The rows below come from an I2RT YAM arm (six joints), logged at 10 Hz.
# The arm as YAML. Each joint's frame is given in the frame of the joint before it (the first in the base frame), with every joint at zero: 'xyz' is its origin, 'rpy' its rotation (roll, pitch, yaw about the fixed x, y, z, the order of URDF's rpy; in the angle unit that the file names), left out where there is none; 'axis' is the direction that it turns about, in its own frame. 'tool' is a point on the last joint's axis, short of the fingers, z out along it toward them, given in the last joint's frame.
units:
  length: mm
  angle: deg
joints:
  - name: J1
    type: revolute
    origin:
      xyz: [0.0, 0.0, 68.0]
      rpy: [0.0, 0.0, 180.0]
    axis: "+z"
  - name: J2
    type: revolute
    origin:
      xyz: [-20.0, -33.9, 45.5]
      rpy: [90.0, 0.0, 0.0]
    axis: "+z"
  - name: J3
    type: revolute
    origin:
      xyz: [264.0, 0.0, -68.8]
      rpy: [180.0, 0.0, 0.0]
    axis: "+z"
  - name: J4
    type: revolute
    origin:
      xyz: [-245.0, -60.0, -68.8]
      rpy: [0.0, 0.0, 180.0]
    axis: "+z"
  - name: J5
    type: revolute
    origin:
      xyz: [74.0, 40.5, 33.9]
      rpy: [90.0, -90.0, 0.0]
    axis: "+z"
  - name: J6
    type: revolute
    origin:
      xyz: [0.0, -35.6, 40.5]
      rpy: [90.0, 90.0, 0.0]
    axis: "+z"
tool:
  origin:
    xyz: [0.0, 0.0, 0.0]
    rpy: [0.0, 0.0, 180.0]
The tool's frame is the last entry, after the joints.
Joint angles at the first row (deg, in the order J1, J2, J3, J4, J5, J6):
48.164 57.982 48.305 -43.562 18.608 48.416
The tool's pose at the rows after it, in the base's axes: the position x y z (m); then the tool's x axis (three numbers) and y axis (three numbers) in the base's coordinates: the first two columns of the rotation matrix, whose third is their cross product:
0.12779 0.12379 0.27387 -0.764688 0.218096 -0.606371 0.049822 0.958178 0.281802
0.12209 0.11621 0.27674 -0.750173 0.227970 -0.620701 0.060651 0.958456 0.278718
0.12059 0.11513 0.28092 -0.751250 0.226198 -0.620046 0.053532 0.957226 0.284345
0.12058 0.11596 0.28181 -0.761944 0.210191 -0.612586 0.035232 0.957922 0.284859
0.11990 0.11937 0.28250 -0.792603 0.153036 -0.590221 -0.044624 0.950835 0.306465
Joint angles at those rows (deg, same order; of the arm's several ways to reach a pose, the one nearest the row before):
48.163 53.370 47.319 -46.643 20.799 49.912
48.142 51.021 46.989 -48.235 22.087 50.098
48.207 50.611 47.743 -49.053 21.729 49.927
48.171 50.789 48.064 -49.231 20.580 49.129
48.173 50.802 48.116 -48.248 15.878 46.067

